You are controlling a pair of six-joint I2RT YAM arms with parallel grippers.
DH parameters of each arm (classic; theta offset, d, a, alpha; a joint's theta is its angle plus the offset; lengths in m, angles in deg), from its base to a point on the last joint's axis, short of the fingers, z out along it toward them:
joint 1: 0 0.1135 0.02 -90
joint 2: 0 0 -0.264 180
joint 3: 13.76 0 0.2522 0
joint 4: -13.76 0 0.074 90
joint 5: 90 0 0 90
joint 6: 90 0.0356 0 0
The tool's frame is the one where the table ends.
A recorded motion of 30 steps. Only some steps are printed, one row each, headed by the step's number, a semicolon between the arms.
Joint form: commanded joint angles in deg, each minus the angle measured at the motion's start. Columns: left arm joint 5, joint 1, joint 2, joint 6, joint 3, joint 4; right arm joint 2, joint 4, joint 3, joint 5, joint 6, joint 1.
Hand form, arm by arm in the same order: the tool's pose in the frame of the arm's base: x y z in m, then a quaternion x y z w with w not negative. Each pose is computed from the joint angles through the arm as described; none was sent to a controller.
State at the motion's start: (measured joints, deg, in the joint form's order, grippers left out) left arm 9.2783 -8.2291 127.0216 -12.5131 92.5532 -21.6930; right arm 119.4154 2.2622 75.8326 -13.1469 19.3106 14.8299
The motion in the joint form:
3: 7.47 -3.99 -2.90 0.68 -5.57 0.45; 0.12 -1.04 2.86 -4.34 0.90 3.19
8: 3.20 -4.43 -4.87 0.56 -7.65 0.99; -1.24 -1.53 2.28 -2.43 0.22 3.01
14: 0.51 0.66 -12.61 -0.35 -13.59 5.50; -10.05 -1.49 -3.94 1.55 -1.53 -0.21
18: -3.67 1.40 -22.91 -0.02 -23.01 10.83; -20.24 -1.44 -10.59 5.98 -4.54 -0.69
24: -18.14 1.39 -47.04 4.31 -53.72 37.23; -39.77 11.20 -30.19 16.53 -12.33 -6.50
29: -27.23 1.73 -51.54 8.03 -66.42 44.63; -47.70 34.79 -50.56 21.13 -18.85 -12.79
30: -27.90 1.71 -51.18 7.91 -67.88 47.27; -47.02 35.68 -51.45 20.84 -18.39 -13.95
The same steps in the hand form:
3: 0.4437 -0.1066 0.1399 0.04288 0.95178 -0.19321 0.23442; 0.4321 0.1518 0.1595 -0.04759 0.89546 0.26773 0.35243
8: 0.4369 -0.1060 0.1443 0.03589 0.95525 -0.16054 0.24584; 0.4297 0.1483 0.1658 -0.04477 0.89624 0.25185 0.36237
14: 0.4266 -0.0628 0.1752 -0.01546 0.94134 -0.13736 0.30785; 0.4101 0.1144 0.1961 -0.02078 0.89010 0.21121 0.40333
18: 0.3937 -0.0507 0.2020 -0.02746 0.92398 -0.10832 0.36574; 0.3775 0.0997 0.2274 -0.02494 0.87771 0.17188 0.44661
24: 0.2950 -0.0299 0.2103 -0.05120 0.84317 -0.00471 0.53519; 0.3088 0.0431 0.2475 0.00714 0.82163 0.05181 0.56761
29: 0.2551 -0.0180 0.1743 -0.06742 0.84085 0.08220 0.53072; 0.2572 0.0042 0.2102 0.03454 0.76131 -0.03899 0.64629
30: 0.2526 -0.0174 0.1697 -0.07225 0.83633 0.08529 0.53671; 0.2563 -0.0008 0.2041 0.04336 0.76470 -0.04134 0.64160

